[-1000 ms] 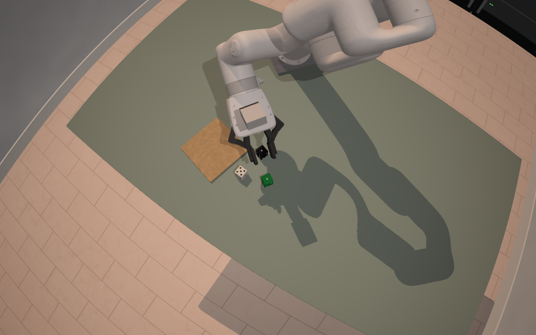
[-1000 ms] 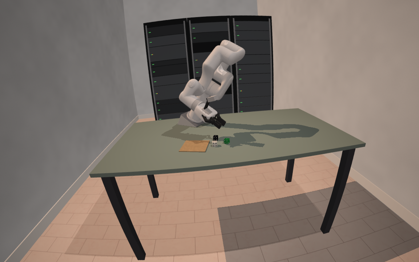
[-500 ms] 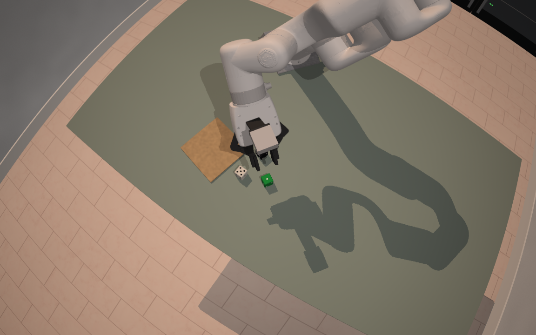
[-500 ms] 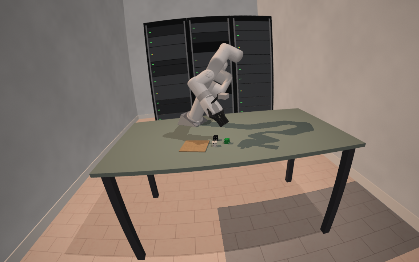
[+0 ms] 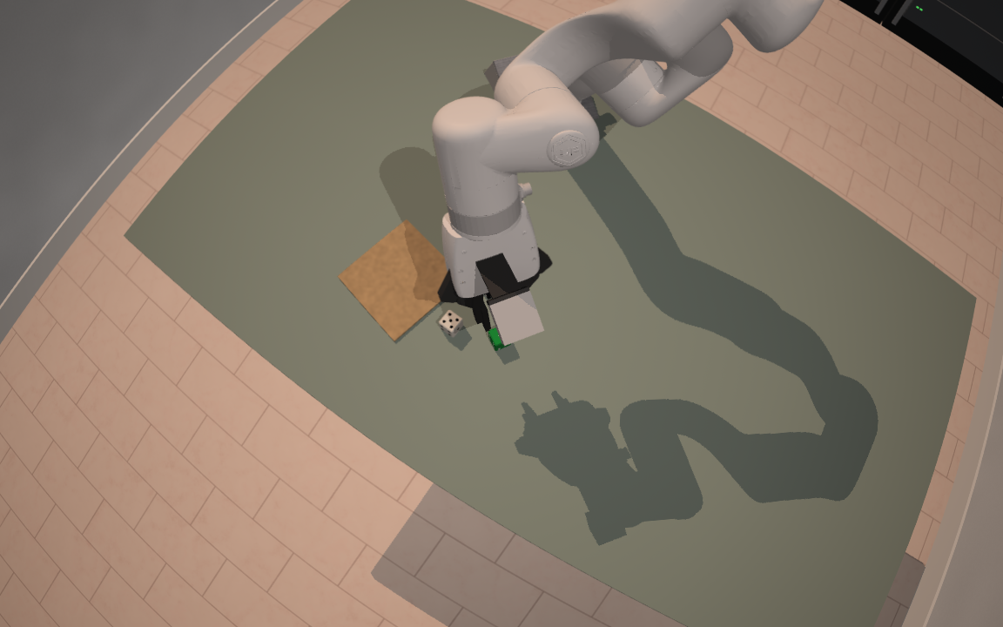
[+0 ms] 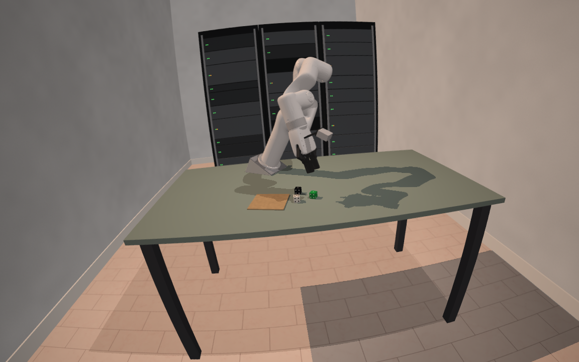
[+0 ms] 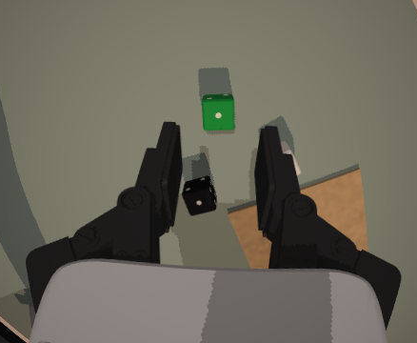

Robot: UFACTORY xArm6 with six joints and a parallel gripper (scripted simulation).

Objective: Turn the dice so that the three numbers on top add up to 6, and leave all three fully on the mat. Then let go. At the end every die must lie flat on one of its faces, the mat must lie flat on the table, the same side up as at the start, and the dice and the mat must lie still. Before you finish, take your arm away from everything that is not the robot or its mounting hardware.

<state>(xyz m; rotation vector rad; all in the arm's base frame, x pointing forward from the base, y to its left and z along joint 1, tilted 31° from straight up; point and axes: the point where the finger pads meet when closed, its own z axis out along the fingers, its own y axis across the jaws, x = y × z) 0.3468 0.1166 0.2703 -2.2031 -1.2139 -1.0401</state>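
Right now my hand is 120 mm above the green die. From my hand the other things lie so: white die (120 mm below, 60 mm to the right, 30 mm ahead); black die (120 mm below, 60 mm to the right, 50 mm behind); brown mat (170 mm to the right, 130 mm below, 20 mm ahead).
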